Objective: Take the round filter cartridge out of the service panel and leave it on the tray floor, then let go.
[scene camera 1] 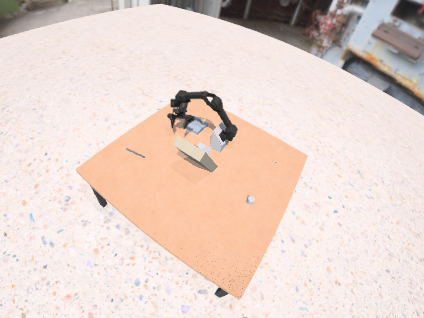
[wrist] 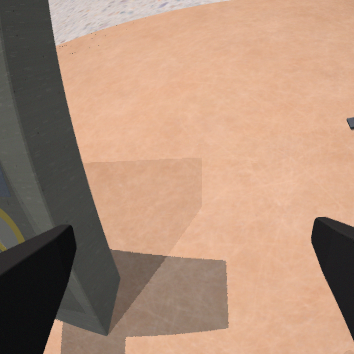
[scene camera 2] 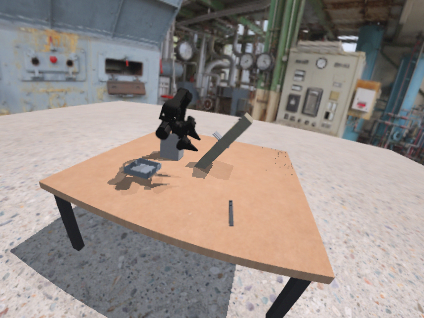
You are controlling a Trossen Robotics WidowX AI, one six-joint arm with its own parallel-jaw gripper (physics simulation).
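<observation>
The service panel [scene camera 1: 189,149] [scene camera 2: 225,142] [wrist: 47,125] is a thick grey-green slab standing tilted on the table. Part of a yellow ring [wrist: 15,232] around a grey area shows on its face at the left edge of the wrist view; I cannot tell whether this is the round filter cartridge. A pale part [scene camera 1: 203,147] [scene camera 2: 217,135] sticks out from the panel's face. The shallow blue-grey tray [scene camera 1: 194,130] [scene camera 2: 137,174] lies on the table, apart from the panel. My gripper [scene camera 1: 179,125] [scene camera 2: 198,144] [wrist: 196,235] is wide open and empty, above the table beside the panel.
A grey block [scene camera 1: 217,140] [scene camera 2: 171,149] stands by the arm's base. A dark flat bar [scene camera 1: 135,153] [scene camera 2: 231,213] [wrist: 351,123] lies away from the panel. A small pale cylinder [scene camera 1: 250,200] stands towards the table's right side in scene camera 1.
</observation>
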